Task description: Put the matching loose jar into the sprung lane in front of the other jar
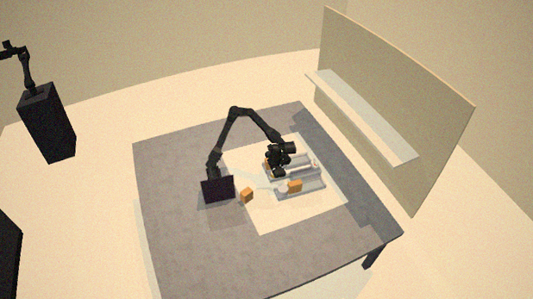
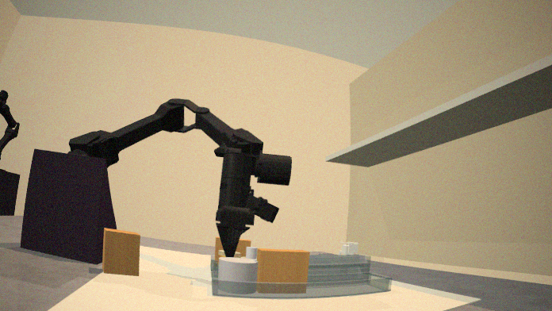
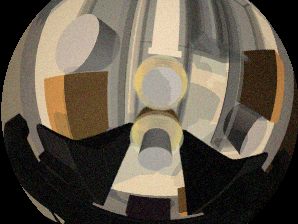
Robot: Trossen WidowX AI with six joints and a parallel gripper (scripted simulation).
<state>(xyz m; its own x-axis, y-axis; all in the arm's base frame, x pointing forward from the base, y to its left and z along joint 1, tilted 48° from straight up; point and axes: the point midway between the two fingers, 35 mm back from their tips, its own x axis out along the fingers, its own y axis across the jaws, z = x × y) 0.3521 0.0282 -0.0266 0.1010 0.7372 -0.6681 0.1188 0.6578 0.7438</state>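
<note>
Now: the lane rack 14 cm ahead of my gripper tip, 4 cm to the right of it and 2 cm below it. From my gripper tip the other things lie so: shelf (50 cm ahead, 33 cm above, 2 cm to the right).
</note>
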